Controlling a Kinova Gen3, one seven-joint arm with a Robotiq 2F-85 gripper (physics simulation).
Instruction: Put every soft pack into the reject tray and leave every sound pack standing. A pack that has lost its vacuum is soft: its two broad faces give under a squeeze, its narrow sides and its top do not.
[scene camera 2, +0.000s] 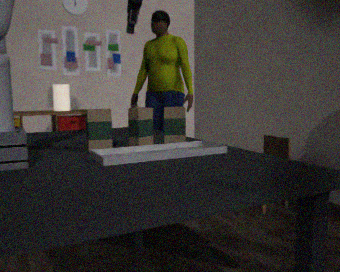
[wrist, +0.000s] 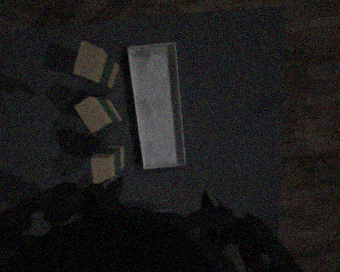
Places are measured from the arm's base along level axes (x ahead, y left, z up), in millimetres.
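Pixels of known places: gripper, fingertip midpoint: (scene camera 2: 131, 28) (wrist: 161, 192).
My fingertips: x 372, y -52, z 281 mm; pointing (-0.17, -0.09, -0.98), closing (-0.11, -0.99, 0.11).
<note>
Ahead of a thing's pixels: the offset from my fingertips to its top centre. Level surfaces: height alone.
Three tan packs with green bands stand upright in a row behind the reject tray {21 mm left, 87 mm ahead, 350 mm down} (scene camera 2: 165, 156) (wrist: 155, 105), which holds no pack. The left pack (scene camera 2: 99, 131) in the scene view is the lowest pack {152 mm left, 81 mm back, 232 mm down} (wrist: 103, 168) in the wrist view. The middle pack {184 mm left, 67 mm ahead, 232 mm down} (scene camera 2: 141, 126) (wrist: 93, 114) stands turned at an angle. The right pack (scene camera 2: 174, 126) is the uppermost pack {176 mm left, 190 mm ahead, 232 mm down} (wrist: 90, 62) in the wrist view. None shows visibly as soft or sound. My gripper (scene camera 2: 130, 31) (wrist: 161, 192) is open and empty, high above the table, apart from the packs; its upper part is cut off in the scene view.
A grey layered block (scene camera 2: 12, 150) stands at the left beside a pale upright column (scene camera 2: 5, 95). A person in a yellow-green top (scene camera 2: 167, 62) stands behind the table {372 mm down} (scene camera 2: 165, 190). A brown chair back (scene camera 2: 276, 147) shows at the right. The wrist view is dark and grainy.
</note>
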